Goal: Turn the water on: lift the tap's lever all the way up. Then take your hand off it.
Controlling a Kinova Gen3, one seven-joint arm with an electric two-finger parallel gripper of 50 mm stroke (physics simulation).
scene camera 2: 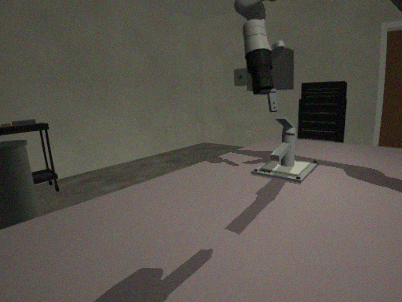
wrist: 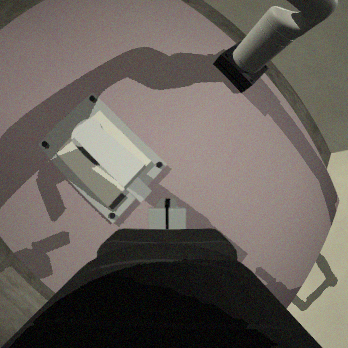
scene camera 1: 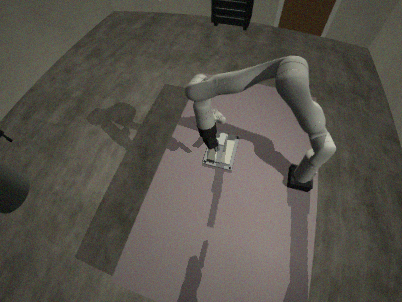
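Where they show: gripper, fingertip midpoint: [scene camera 2: 274, 111] [wrist: 167, 208] [scene camera 1: 217, 150]; arm's base, link origin: [wrist: 245, 60] [scene camera 1: 301, 175].
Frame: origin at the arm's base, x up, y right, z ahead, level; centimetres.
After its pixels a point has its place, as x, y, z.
The tap [scene camera 2: 288, 156] @[-0.7, 10.5, 45.0] stands upright on its pale square base [scene camera 1: 235, 145] @[-5.0, 16.5, 37.8] [scene camera 2: 306, 171] @[-5.0, 9.4, 38.4] [wrist: 70, 131] @[-5.0, 21.1, 45.8]. Its lever [scene camera 2: 284, 123] @[10.9, 8.3, 46.4] [wrist: 112, 150] @[12.0, 8.0, 45.8] slopes steeply up, with its free end raised above the spout [scene camera 2: 280, 151] @[2.5, 3.3, 46.2] [wrist: 139, 189] @[2.2, 2.0, 46.9]. My gripper [scene camera 1: 216, 148] @[15.3, -0.3, 47.6] [scene camera 2: 273, 110] @[15.3, -0.3, 47.6] [wrist: 167, 208] @[15.3, -0.3, 47.6] is shut and empty, its fingertips pointing down. In the second scene view it hangs above the lever's free end, with a visible gap between them. In the wrist view the fingertips are to the lower right of the lever. In the first scene view my gripper partly covers the tap.
The arm's base [scene camera 1: 300, 178] @[3.8, -3.8, 2.7] [wrist: 240, 69] @[-0.4, -0.4, 5.1] stands on the pink table top [scene camera 1: 165, 240] @[-5.9, -43.0, 66.6] [scene camera 2: 200, 200] @[-5.8, -24.1, 59.0]. A black drawer cabinet [scene camera 1: 231, 12] [scene camera 2: 322, 111] stands beyond the table. A grey bin [scene camera 1: 11, 190] [scene camera 2: 17, 180] and a dark cart [scene camera 2: 46, 150] are off to the left.
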